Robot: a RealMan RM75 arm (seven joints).
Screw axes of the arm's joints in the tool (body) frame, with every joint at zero. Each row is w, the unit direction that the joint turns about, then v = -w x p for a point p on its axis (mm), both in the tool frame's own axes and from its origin. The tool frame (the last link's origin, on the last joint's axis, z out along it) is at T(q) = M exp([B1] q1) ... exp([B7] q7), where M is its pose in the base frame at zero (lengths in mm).
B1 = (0, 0, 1, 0, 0, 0)
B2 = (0, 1, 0, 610, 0, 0)
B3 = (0, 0, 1, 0, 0, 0)
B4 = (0, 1, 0, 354, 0, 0)
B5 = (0, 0, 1, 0, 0, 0)
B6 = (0, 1, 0, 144, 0, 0)
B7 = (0, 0, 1, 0, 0, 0)
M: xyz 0 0 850.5 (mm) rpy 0 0 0 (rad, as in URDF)
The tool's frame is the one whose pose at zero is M.
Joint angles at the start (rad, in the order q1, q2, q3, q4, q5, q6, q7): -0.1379 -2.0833 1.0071 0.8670 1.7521 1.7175 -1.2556
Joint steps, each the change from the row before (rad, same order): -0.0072 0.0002 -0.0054 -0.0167 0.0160 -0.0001 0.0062; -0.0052 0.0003 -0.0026 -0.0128 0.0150 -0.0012 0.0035; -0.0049 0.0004 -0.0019 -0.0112 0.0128 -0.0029 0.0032; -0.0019 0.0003 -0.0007 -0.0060 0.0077 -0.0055 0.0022; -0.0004 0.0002 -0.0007 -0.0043 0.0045 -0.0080 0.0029
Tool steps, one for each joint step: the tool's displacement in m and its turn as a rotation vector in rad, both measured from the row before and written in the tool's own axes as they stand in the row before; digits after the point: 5 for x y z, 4 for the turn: -0.00291 0.00010 0.00104 -0.0059 -0.0092 -0.0065; -0.00276 0.00028 0.00094 -0.0057 -0.0107 -0.0067; -0.00236 -0.00005 0.00091 -0.0037 -0.0099 -0.0053; -0.00176 -0.00036 0.00038 0.0015 -0.0076 -0.0030; -0.00157 -0.00068 0.00009 0.0059 -0.0058 -0.0015
